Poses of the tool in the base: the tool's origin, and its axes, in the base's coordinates. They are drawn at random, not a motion.
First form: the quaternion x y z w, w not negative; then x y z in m.
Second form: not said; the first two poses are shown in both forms.
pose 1, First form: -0.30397, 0.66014, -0.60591, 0.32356, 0.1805, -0.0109, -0.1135
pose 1, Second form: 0.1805, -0.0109, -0.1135, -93.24, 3.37, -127.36
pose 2, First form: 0.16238, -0.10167, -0.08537, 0.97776, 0.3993, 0.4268, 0.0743
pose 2, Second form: 0.3993, 0.4268, 0.0743, 19.87, -9.85, -11.71
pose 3, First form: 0.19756, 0.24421, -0.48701, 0.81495, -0.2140, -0.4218, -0.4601
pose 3, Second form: -0.2140, -0.4218, -0.4601, 5.98, 36.19, -59.77
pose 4, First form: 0.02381, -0.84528, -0.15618, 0.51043, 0.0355, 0.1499, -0.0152
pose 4, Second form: 0.0355, 0.1499, -0.0152, 146.16, -58.81, -157.32
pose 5, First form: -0.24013, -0.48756, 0.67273, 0.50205, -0.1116, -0.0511, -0.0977
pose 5, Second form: -0.1116, -0.0511, -0.0977, -65.48, -9.58, 112.70
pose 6, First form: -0.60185, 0.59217, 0.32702, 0.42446, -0.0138, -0.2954, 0.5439
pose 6, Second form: -0.0138, -0.2954, 0.5439, -163.81, 63.68, -78.98
